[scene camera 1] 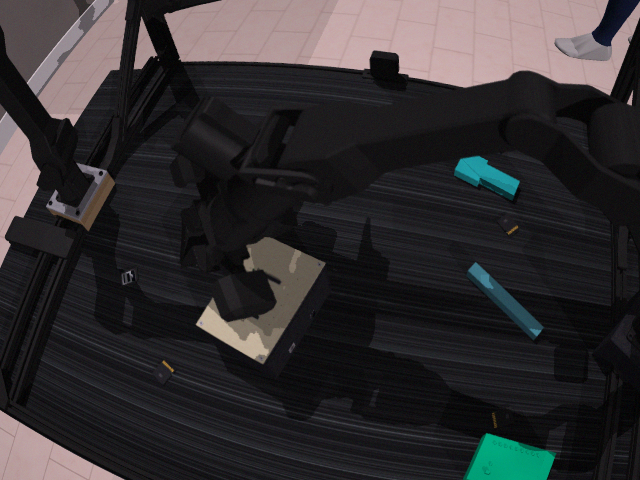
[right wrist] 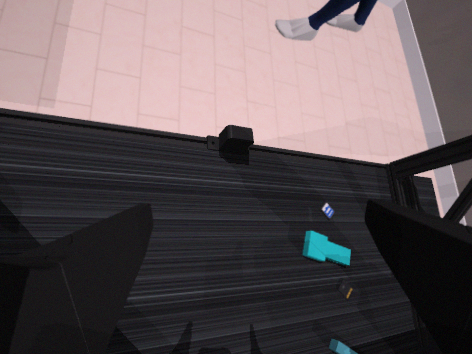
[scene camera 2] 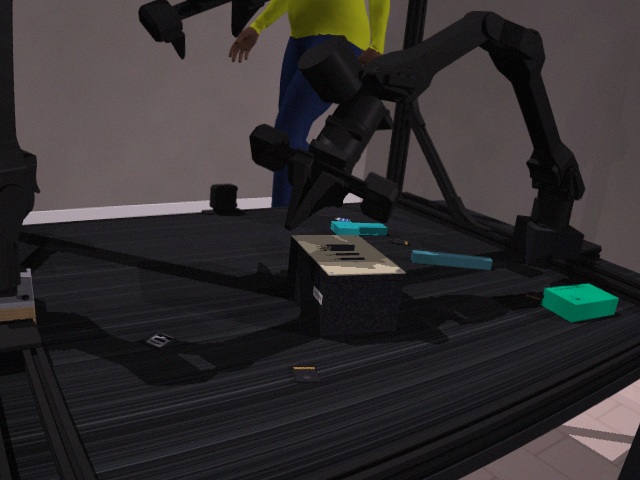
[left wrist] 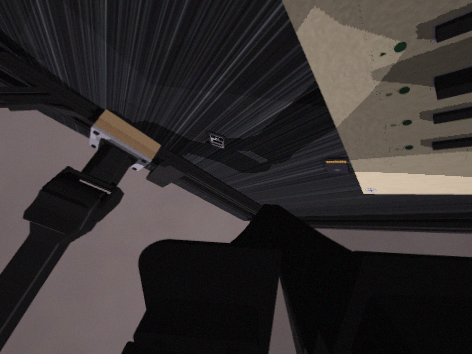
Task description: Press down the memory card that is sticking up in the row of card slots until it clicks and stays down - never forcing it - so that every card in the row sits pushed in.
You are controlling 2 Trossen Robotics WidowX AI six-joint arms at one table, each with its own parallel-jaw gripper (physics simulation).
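Places are measured from the left arm's base along level axes (x ahead, y left, z up), in metres.
Pixels of known places: left gripper, between the fingertips: (scene camera 1: 183,264) (scene camera 2: 287,228) (left wrist: 270,211); right gripper, between the fingertips: (right wrist: 259,212) (scene camera 2: 208,46); left arm's base, origin of its link: (scene camera 2: 550,224); right arm's base, origin of its link: (scene camera 1: 75,188) (left wrist: 118,153).
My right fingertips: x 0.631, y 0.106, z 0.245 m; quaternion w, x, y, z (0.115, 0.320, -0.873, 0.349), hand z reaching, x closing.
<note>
For each thing: its middle in the pictures, then the offset to it from my right fingertips. Level surfaces: height alone.
- black box, middle of its body: (scene camera 1: 265,307) (scene camera 2: 341,281) 0.220 m back, 0.209 m left, 0.273 m down
- beige top, height of its surface: 0.234 m down
- rearmost card, middle of its body: (scene camera 2: 341,260) 0.217 m back, 0.201 m left, 0.246 m down
- two, middle of its body: (scene camera 1: 258,295) (scene camera 2: 345,253) 0.220 m back, 0.209 m left, 0.234 m down
- green box, middle of its body: (scene camera 1: 510,467) (scene camera 2: 580,301) 0.591 m back, 0.140 m left, 0.298 m down
- small connector, middle of its body: (scene camera 2: 159,340) (scene camera 1: 129,276) (left wrist: 217,140) 0.020 m back, 0.334 m left, 0.312 m down
A black box (scene camera 1: 304,314) (scene camera 2: 351,305) with a beige top (left wrist: 340,63) stands mid-table. Its row of card slots shows in scene camera 2, and the rearmost card (scene camera 2: 341,248) stands a little proud of the top; the other two (scene camera 2: 349,256) sit flush. My left gripper (scene camera 2: 292,223) (left wrist: 270,211) is shut and empty. Its tips point down just above the box's back left corner, short of the cards. My right gripper (scene camera 2: 209,33) (right wrist: 259,212) is open and empty, high up and far from the box.
Two teal blocks (scene camera 1: 485,176) (scene camera 1: 504,300) (scene camera 2: 358,229) (scene camera 2: 451,259) and a green box (scene camera 1: 509,459) lie beyond the box. Loose cards (scene camera 1: 163,371) (scene camera 2: 305,373) (scene camera 1: 509,224) and a small connector (scene camera 1: 128,277) (scene camera 2: 158,340) lie on the table. A person (scene camera 2: 332,19) stands behind.
</note>
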